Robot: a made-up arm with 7 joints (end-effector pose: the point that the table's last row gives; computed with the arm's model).
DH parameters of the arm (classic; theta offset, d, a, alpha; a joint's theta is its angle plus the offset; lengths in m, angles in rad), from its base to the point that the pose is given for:
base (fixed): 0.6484 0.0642 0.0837 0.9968
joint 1: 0 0.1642 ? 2.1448
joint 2: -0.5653 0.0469 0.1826 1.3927
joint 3: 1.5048 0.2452 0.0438 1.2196
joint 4: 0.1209 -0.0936 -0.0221 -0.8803
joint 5: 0 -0.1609 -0.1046 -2.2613
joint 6: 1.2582 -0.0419 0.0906 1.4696
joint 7: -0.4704 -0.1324 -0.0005 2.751
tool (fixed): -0.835 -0.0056 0 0
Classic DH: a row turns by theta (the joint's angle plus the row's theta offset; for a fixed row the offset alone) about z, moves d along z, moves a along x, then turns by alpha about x.
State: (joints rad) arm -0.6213 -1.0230 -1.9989 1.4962 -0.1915 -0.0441 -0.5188
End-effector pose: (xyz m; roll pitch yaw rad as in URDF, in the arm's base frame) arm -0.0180 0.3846 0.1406 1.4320 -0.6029 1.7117
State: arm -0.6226 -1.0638 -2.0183 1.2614 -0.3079 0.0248 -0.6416
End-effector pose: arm 0.0406 0.3249 0.1000 1.7906 -0.6681 1.2073
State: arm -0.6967 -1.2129 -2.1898 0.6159 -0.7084 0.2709 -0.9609
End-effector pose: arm 0.0094 0.1383 -0.0677 2.4758 -0.0271 -0.1112
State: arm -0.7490 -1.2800 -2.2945 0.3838 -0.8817 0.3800 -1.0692
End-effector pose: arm -0.0966 0.1110 -0.1038 2.3847 0.3947 -0.5078
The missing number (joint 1, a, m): -0.0325
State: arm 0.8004 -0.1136 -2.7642 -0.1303 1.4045 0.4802 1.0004
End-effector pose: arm 0.1100 -0.0040 0.2242 1.5127 0.0440 0.0650
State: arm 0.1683 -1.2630 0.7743 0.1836 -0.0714 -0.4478 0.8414
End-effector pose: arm 0.0210 0.0848 0.1710 -1.5558 -0.5482 0.2703
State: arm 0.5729 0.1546 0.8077 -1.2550 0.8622 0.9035 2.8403
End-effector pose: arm -0.1423 0.2679 0.2703 1.3342 1.0559 -2.4664
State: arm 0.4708 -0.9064 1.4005 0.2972 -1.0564 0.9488 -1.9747
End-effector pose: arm -0.2115 -0.0749 0.3166 -1.3770 0.5528 2.4994
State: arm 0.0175 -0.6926 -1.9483 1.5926 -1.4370 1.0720 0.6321
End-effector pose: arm 0.0432 0.2074 -0.1777 2.5433 1.1439 1.6071
